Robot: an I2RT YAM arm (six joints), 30 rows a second.
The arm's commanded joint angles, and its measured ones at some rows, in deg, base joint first. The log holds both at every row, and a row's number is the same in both.
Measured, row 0: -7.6 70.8 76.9 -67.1 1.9 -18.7
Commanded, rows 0 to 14: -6.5 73.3 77.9 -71.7 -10.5 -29.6; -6.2 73.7 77.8 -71.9 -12.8 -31.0; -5.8 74.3 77.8 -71.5 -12.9 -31.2; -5.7 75.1 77.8 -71.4 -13.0 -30.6; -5.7 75.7 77.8 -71.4 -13.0 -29.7; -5.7 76.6 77.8 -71.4 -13.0 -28.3; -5.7 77.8 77.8 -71.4 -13.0 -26.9; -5.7 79.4 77.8 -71.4 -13.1 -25.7; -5.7 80.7 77.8 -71.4 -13.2 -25.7; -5.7 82.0 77.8 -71.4 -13.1 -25.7; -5.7 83.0 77.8 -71.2 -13.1 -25.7; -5.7 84.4 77.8 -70.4 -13.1 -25.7; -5.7 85.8 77.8 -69.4 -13.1 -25.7; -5.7 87.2 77.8 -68.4 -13.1 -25.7; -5.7 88.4 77.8 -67.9 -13.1 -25.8
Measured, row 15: -5.9 85.7 77.0 -68.9 -12.2 -26.5
